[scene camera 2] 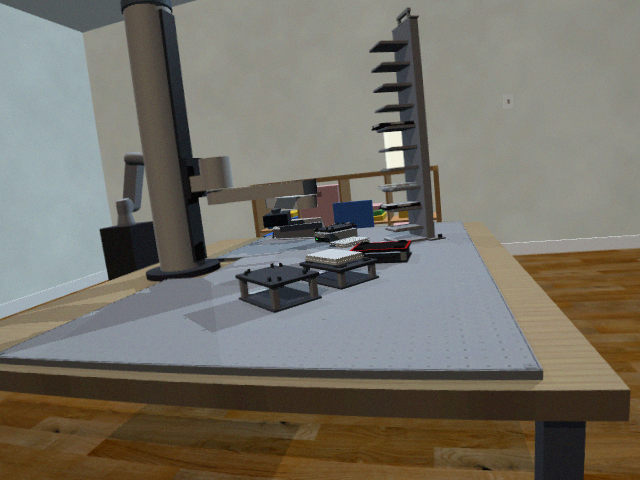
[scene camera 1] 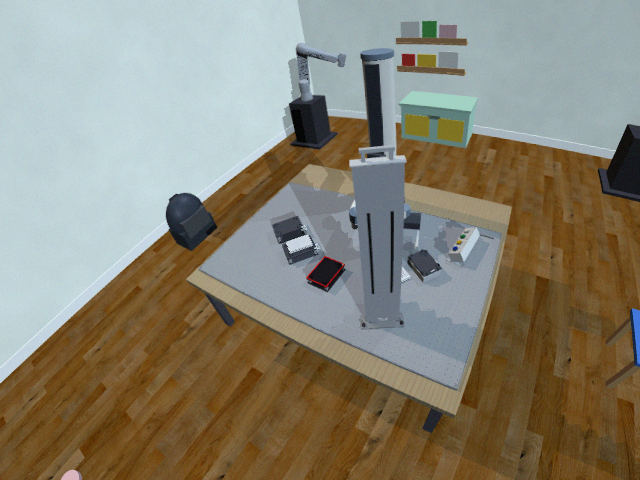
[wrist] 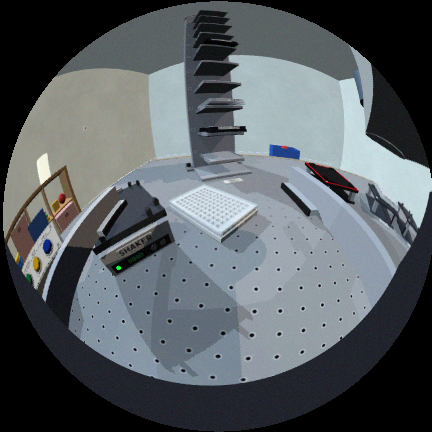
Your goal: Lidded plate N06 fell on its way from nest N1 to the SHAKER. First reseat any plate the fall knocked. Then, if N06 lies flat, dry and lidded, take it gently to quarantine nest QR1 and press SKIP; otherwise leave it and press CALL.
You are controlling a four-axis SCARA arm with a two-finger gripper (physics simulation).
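Frame: origin at the arm's base, x left, y up, z ahead, level; millimetres.
Where they show: gripper, fingertip midpoint: (scene camera 2: 321, 222) (wrist: 198, 180); arm's base, origin of the base link: (scene camera 2: 184, 272).
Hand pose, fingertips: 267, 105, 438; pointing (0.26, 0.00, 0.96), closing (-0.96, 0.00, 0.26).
Observation:
Things, the pixels of their top centre, and the offset from my fingertips, as dx, dy, dz. "spot": a spot on its surface instead.
- white many-welled plate, middle of its top: (wrist: 209, 201) (scene camera 2: 349, 239) (scene camera 1: 395, 271) +20, -76, +93
- SHAKER, surface spot: (wrist: 132, 240) spot: +80, -55, -26
- white plate, middle of its top: (scene camera 2: 333, 253) (wrist: 386, 192) (scene camera 1: 298, 242) -502, -25, +155
- red-rimmed nest, middle of its top: (scene camera 2: 380, 243) (wrist: 330, 171) (scene camera 1: 325, 270) -282, -46, +248
- black nest, middle of its top: (scene camera 2: 275, 269) (scene camera 1: 286, 224) -655, -24, +59
- button box, middle of its top: (scene camera 2: 297, 219) (scene camera 1: 465, 238) +284, -8, -189
A white many-welled plate (scene camera 1: 404, 274) (scene camera 2: 350, 241) (wrist: 214, 210) lies flat and upright on the perforated board, beside the SHAKER (scene camera 1: 423, 264) (scene camera 2: 336, 232) (wrist: 132, 240). I cannot read its label or tell whether it has a clear lid. My gripper (wrist: 198, 180) is open and empty, its fingers apart on either side of the plate in the wrist view; the tower hides it in scene camera 1. Another white plate (scene camera 1: 299, 242) (scene camera 2: 334, 256) rests on a black nest; I cannot tell if it is squarely seated. A red-rimmed nest (scene camera 1: 325, 272) (scene camera 2: 382, 248) (wrist: 331, 176) bears no visible plate.
A tall shelf tower (scene camera 1: 382, 232) (scene camera 2: 419, 155) (wrist: 190, 100) stands behind the plate in the wrist view, with plates on several shelves. A black nest (scene camera 1: 288, 228) (scene camera 2: 276, 276) bears no plate. The button box (scene camera 1: 464, 243) (wrist: 42, 252) stands beyond the SHAKER.

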